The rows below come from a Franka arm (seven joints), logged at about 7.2 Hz.
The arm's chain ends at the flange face. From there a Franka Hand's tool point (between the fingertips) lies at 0.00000 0.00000 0.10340 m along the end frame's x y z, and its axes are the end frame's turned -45 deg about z.
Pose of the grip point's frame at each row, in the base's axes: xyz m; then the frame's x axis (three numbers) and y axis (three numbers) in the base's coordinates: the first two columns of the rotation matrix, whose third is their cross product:
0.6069, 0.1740, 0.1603, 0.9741, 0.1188, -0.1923, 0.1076, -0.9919, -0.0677
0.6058, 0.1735, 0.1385, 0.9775, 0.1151, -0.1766, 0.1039, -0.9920, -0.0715
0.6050, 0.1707, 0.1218, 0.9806, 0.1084, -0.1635, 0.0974, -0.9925, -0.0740
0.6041, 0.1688, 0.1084, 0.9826, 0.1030, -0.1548, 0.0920, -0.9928, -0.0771
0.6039, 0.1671, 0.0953, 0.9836, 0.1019, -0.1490, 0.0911, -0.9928, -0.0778
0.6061, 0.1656, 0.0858, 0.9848, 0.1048, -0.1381, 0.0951, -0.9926, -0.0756
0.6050, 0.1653, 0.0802, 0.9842, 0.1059, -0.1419, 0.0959, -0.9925, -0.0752
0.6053, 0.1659, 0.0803, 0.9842, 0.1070, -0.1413, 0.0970, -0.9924, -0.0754
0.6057, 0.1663, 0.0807, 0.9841, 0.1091, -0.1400, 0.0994, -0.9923, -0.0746
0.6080, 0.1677, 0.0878, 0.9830, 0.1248, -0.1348, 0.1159, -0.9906, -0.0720
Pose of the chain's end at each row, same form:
0.6275, 0.1693, 0.2615, 0.7649, -0.6174, -0.1838, -0.6127, -0.7854, 0.0881
0.6248, 0.1682, 0.2400, 0.7647, -0.6201, -0.1754, -0.6177, -0.7828, 0.0743
0.6226, 0.1648, 0.2235, 0.7623, -0.6252, -0.1679, -0.6245, -0.7785, 0.0633
0.6208, 0.1624, 0.2102, 0.7599, -0.6292, -0.1640, -0.6297, -0.7748, 0.0549
0.6200, 0.1606, 0.1972, 0.7599, -0.6300, -0.1604, -0.6311, -0.7741, 0.0503
0.6211, 0.1593, 0.1879, 0.7636, -0.6278, -0.1511, -0.6291, -0.7760, 0.0442
0.6204, 0.1591, 0.1823, 0.7637, -0.6269, -0.1535, -0.6281, -0.7767, 0.0472
0.6206, 0.1596, 0.1824, 0.7645, -0.6261, -0.1532, -0.6273, -0.7774, 0.0466
0.6209, 0.1601, 0.1828, 0.7662, -0.6245, -0.1517, -0.6256, -0.7788, 0.0462
0.6227, 0.1620, 0.1900, 0.7770, -0.6122, -0.1462, -0.6131, -0.7887, 0.0444

